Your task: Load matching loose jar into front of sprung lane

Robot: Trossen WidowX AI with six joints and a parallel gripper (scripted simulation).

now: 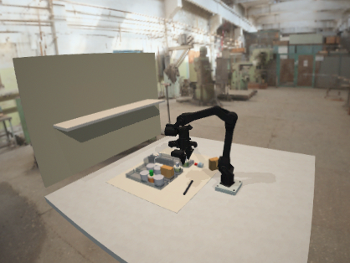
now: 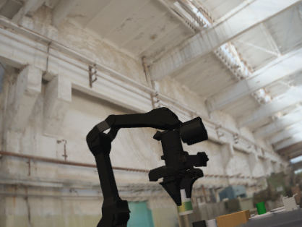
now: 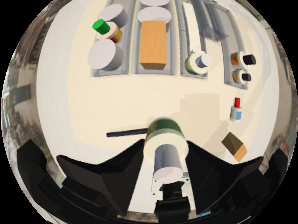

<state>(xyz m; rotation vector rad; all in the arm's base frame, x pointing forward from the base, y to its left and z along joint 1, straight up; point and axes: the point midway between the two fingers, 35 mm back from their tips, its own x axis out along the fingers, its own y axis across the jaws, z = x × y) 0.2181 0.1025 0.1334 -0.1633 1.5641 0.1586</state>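
The black stick lies 6 cm behind my gripper tip, 5 cm to the left of it and 12 cm below it. Round my gripper tip: brown box: 3 cm behind, 23 cm to the right, 9 cm below; then shelf: 61 cm ahead, 7 cm to the left, 24 cm above.
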